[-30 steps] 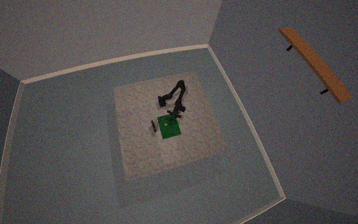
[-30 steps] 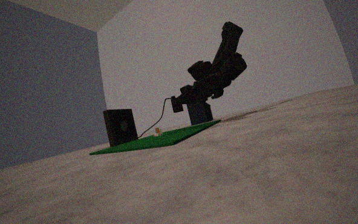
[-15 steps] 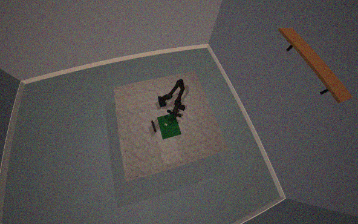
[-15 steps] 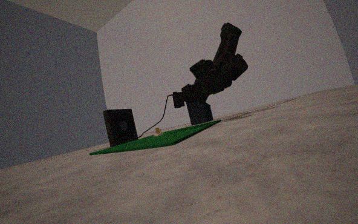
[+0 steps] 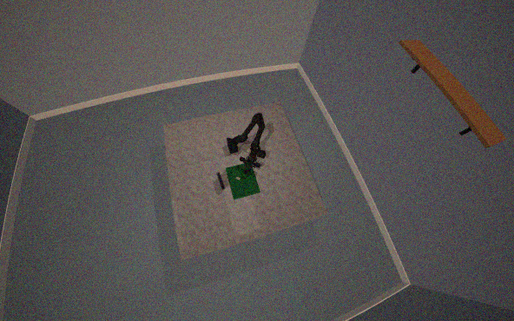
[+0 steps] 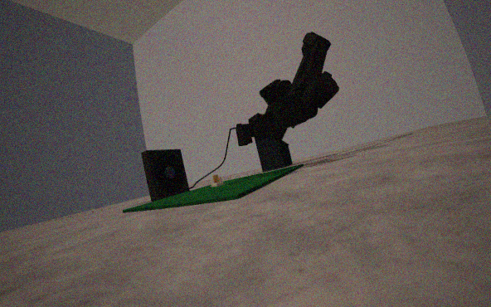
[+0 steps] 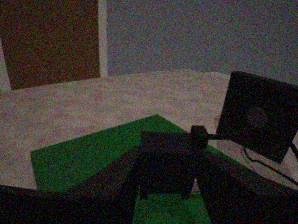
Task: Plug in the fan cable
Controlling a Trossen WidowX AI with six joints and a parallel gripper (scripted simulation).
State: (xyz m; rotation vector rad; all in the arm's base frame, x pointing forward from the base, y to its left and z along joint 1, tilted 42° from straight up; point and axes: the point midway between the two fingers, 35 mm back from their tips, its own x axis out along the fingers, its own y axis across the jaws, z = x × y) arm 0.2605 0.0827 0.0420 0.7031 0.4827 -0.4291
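Now: the green board 4 cm ahead of my gripper tip, 4 cm to the right of it and 11 cm below it. From my gripper tip the other things lie so: fan plug 1 cm below; black fan 4 cm ahead, 22 cm to the right, 4 cm below; four-pin fan header 2 cm ahead, 8 cm to the right, 10 cm below.
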